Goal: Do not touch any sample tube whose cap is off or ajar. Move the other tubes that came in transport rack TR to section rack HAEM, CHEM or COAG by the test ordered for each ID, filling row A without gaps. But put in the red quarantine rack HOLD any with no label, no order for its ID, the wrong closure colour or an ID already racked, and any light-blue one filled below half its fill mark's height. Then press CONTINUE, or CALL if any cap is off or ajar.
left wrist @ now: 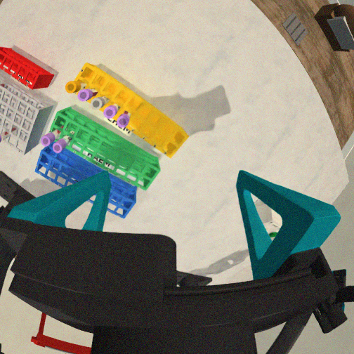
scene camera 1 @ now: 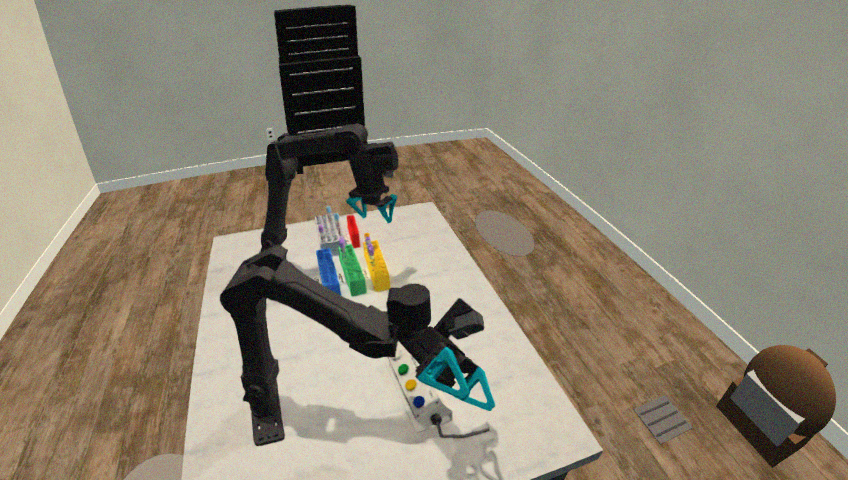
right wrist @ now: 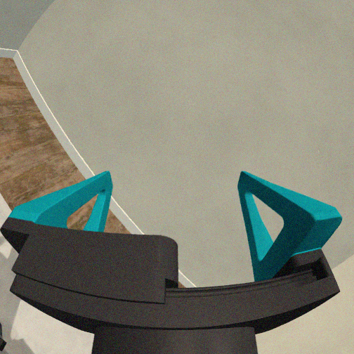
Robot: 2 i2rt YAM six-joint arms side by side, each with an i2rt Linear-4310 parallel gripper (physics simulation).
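Places are measured from the left arm's base along level axes (x right, y back, z down), in millimetres.
Where they show: left gripper, fingertip midpoint: (scene camera 1: 377,219); right gripper, fingertip midpoint: (scene camera 1: 480,402); right arm's base, link origin: (scene camera 1: 266,408).
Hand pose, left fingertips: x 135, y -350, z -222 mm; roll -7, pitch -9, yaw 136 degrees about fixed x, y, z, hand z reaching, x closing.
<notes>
After its pixels a point has its place.
My left gripper (scene camera 1: 377,218) {x 135, y -350, z -222 mm} (left wrist: 173,177) is open and empty, above the table near the racks. My right gripper (scene camera 1: 477,401) {x 848, y -431, z -297 mm} (right wrist: 174,178) is open and empty, above the button box (scene camera 1: 440,409) {x 689, y -411, z -63 mm} with green, yellow and blue buttons. The grey transport rack (scene camera 1: 329,246) {x -29, y -194, z -42 mm} (left wrist: 37,130) holds tubes, among them a purple-capped one (scene camera 1: 320,228) {x -75, y -169, z -90 mm} and a light-blue-capped one (scene camera 1: 328,209) {x -208, y -199, z -88 mm}; labels are unreadable. The yellow CHEM rack (scene camera 1: 380,273) {x 175, y -346, z -57 mm} (left wrist: 162,135) has a row of gold, purple and grey caps. The green HAEM rack (scene camera 1: 355,279) {x 152, y -269, z -28 mm} (left wrist: 145,177) holds two purple-capped tubes.
The blue rack (scene camera 1: 328,276) {x 158, y -188, z -57 mm} (left wrist: 120,200) shows no tubes and is partly behind a left finger in the left wrist view. The red HOLD rack (scene camera 1: 353,231) {x -89, y -282, z -54 mm} (left wrist: 25,65) stands beside the transport rack. A cable runs from the button box. A brown chair (scene camera 1: 791,386) stands on the floor.
</notes>
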